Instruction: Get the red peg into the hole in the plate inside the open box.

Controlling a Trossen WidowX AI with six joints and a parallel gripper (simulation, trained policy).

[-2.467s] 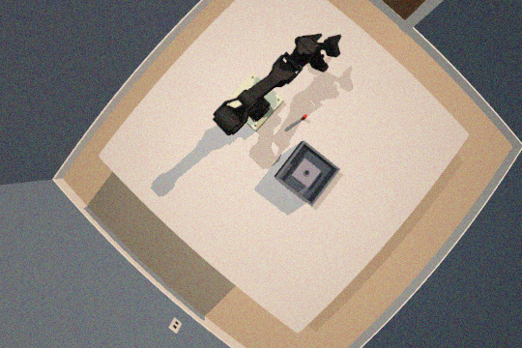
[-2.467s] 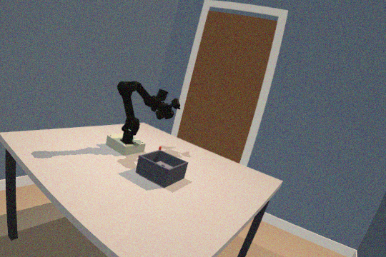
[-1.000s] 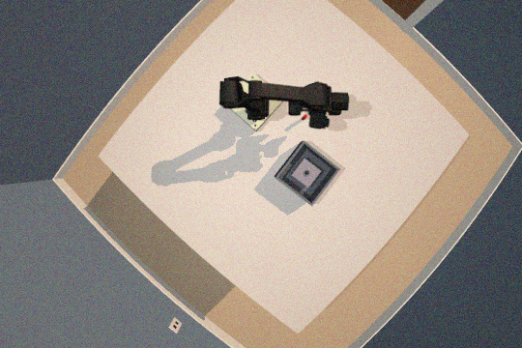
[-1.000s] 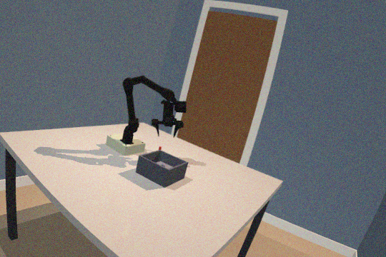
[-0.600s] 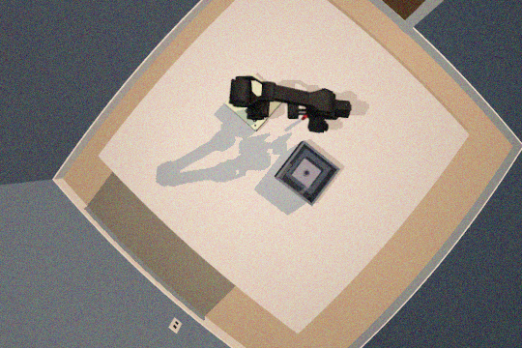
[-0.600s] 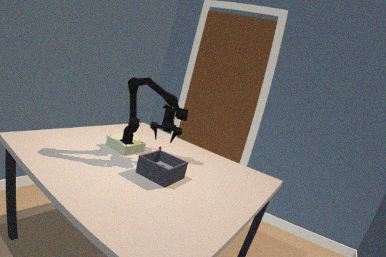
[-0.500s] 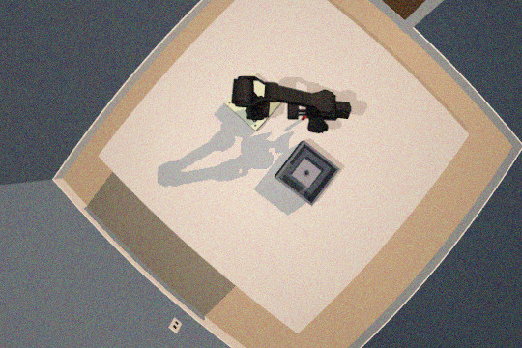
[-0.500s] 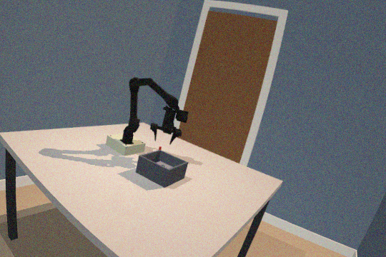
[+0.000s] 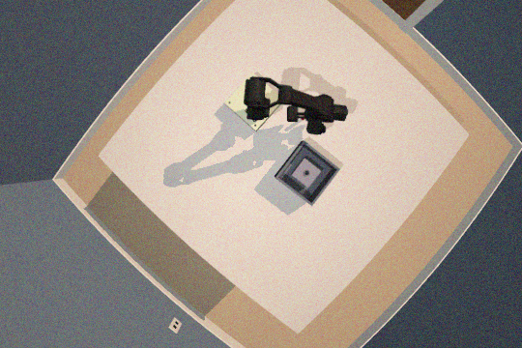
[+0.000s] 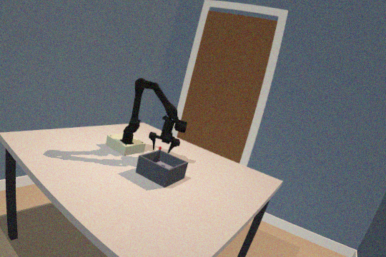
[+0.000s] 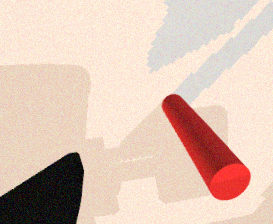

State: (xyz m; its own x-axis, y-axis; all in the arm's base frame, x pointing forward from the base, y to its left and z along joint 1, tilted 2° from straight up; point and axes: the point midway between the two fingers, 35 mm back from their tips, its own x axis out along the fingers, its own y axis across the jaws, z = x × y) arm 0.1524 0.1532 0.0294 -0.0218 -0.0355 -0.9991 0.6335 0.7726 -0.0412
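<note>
Now: the red peg 1 cm to the right of my gripper tip and 1 cm below it. The rest, counted from my gripper tip: grey box 18 cm ahead, 15 cm to the right, 2 cm below; bottom plate 18 cm ahead, 15 cm to the right.
</note>
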